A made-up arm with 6 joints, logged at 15 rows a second.
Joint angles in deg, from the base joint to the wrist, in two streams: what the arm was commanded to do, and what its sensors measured. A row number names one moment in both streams.
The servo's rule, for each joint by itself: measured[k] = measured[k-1] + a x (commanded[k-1-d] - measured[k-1]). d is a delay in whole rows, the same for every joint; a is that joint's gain. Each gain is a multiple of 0.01, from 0.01 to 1. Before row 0 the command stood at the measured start. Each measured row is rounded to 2 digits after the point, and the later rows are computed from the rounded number. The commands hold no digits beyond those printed.
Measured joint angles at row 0: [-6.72, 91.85, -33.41, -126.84, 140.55, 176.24]
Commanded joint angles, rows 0 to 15: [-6.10, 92.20, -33.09, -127.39, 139.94, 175.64]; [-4.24, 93.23, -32.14, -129.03, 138.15, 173.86]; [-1.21, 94.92, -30.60, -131.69, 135.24, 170.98]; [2.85, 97.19, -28.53, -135.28, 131.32, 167.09]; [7.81, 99.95, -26.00, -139.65, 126.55, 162.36]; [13.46, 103.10, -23.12, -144.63, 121.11, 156.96]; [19.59, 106.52, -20.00, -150.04, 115.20, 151.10]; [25.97, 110.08, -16.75, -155.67, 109.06, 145.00]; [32.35, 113.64, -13.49, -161.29, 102.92, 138.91]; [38.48, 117.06, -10.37, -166.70, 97.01, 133.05]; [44.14, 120.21, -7.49, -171.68, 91.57, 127.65]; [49.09, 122.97, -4.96, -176.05, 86.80, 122.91]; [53.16, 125.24, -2.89, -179.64, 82.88, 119.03]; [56.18, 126.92, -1.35, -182.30, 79.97, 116.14]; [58.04, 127.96, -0.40, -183.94, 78.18, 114.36]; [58.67, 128.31, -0.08, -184.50, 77.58, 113.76]
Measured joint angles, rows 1 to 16: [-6.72, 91.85, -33.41, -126.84, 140.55, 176.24]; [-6.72, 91.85, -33.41, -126.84, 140.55, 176.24]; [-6.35, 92.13, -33.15, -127.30, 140.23, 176.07]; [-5.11, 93.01, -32.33, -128.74, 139.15, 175.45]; [-2.81, 94.54, -30.93, -131.19, 137.12, 174.20]; [0.53, 96.66, -28.99, -134.58, 134.10, 172.21]; [4.83, 99.29, -26.57, -138.79, 130.17, 169.45]; [9.92, 102.34, -23.78, -143.64, 125.46, 165.95]; [15.63, 105.68, -20.72, -148.95, 120.12, 161.79]; [21.73, 109.20, -17.50, -154.53, 114.37, 157.09]; [28.00, 112.75, -14.25, -160.14, 108.42, 152.00]; [34.18, 116.20, -11.11, -165.58, 102.49, 146.69]; [40.06, 119.41, -8.18, -170.64, 96.81, 141.36]; [45.39, 122.26, -5.57, -175.13, 91.60, 136.19]; [49.97, 124.64, -3.40, -178.87, 87.07, 131.39]; [53.63, 126.46, -1.74, -181.72, 83.38, 127.12]
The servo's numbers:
d 2
a 0.59 0.80 0.81 0.83 0.52 0.28

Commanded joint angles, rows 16 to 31: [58.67, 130.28, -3.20, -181.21, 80.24, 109.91]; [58.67, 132.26, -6.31, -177.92, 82.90, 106.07]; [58.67, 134.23, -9.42, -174.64, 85.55, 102.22]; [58.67, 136.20, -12.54, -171.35, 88.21, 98.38]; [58.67, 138.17, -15.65, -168.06, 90.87, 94.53]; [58.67, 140.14, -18.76, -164.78, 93.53, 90.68]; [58.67, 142.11, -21.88, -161.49, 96.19, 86.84]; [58.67, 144.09, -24.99, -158.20, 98.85, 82.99]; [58.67, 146.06, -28.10, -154.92, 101.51, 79.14]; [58.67, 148.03, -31.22, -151.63, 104.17, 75.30]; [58.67, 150.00, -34.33, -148.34, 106.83, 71.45]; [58.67, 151.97, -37.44, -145.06, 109.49, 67.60]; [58.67, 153.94, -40.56, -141.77, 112.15, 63.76]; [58.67, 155.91, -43.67, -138.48, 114.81, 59.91]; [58.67, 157.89, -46.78, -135.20, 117.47, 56.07]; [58.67, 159.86, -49.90, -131.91, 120.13, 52.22]
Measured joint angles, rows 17 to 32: [56.23, 127.66, -0.65, -183.56, 80.68, 123.55]; [57.67, 128.18, -0.19, -184.34, 79.07, 120.81]; [58.26, 129.86, -2.63, -181.74, 79.68, 117.76]; [58.50, 131.78, -5.61, -178.57, 81.35, 114.49]; [58.60, 133.74, -8.70, -175.31, 83.53, 111.05]; [58.64, 135.71, -11.81, -172.02, 85.96, 107.50]; [58.66, 137.68, -14.92, -168.73, 88.51, 103.87]; [58.67, 139.65, -18.03, -165.45, 91.12, 100.18]; [58.67, 141.62, -21.15, -162.16, 93.76, 96.44]; [58.67, 143.60, -24.26, -158.87, 96.41, 92.67]; [58.67, 145.57, -27.37, -155.59, 99.06, 88.88]; [58.67, 147.54, -30.49, -152.30, 101.72, 85.08]; [58.67, 149.51, -33.60, -149.01, 104.38, 81.26]; [58.67, 151.48, -36.71, -145.73, 107.04, 77.44]; [58.67, 153.45, -39.83, -142.44, 109.70, 73.61]; [58.67, 155.42, -42.94, -139.15, 112.36, 69.77]
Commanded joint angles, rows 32 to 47: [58.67, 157.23, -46.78, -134.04, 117.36, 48.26]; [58.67, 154.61, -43.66, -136.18, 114.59, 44.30]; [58.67, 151.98, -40.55, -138.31, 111.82, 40.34]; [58.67, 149.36, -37.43, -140.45, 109.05, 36.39]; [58.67, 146.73, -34.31, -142.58, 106.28, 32.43]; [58.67, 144.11, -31.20, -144.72, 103.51, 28.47]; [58.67, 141.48, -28.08, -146.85, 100.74, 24.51]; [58.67, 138.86, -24.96, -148.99, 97.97, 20.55]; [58.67, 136.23, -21.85, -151.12, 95.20, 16.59]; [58.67, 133.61, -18.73, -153.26, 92.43, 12.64]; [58.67, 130.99, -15.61, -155.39, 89.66, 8.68]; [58.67, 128.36, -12.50, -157.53, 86.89, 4.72]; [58.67, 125.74, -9.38, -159.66, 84.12, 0.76]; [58.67, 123.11, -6.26, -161.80, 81.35, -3.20]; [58.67, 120.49, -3.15, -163.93, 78.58, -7.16]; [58.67, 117.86, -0.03, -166.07, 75.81, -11.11]
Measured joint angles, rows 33 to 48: [58.67, 157.40, -46.05, -135.87, 115.02, 65.93]; [58.67, 159.37, -49.17, -132.58, 117.68, 62.09]; [58.67, 157.66, -47.23, -133.79, 117.51, 58.22]; [58.67, 155.22, -44.34, -135.77, 115.99, 54.32]; [58.67, 152.63, -41.27, -137.88, 113.82, 50.41]; [58.67, 150.01, -38.16, -140.01, 111.34, 46.48]; [58.67, 147.39, -35.04, -142.14, 108.71, 42.55]; [58.67, 144.77, -31.93, -144.28, 106.01, 38.61]; [58.67, 142.14, -28.81, -146.41, 103.27, 34.66]; [58.67, 139.52, -25.69, -148.55, 100.51, 30.71]; [58.67, 136.89, -22.58, -150.68, 97.75, 26.76]; [58.67, 134.27, -19.46, -152.82, 94.98, 22.81]; [58.67, 131.65, -16.34, -154.95, 92.21, 18.85]; [58.67, 129.02, -13.23, -157.09, 89.44, 14.89]; [58.67, 126.40, -10.11, -159.22, 86.67, 10.93]; [58.67, 123.77, -6.99, -161.36, 83.90, 6.97]
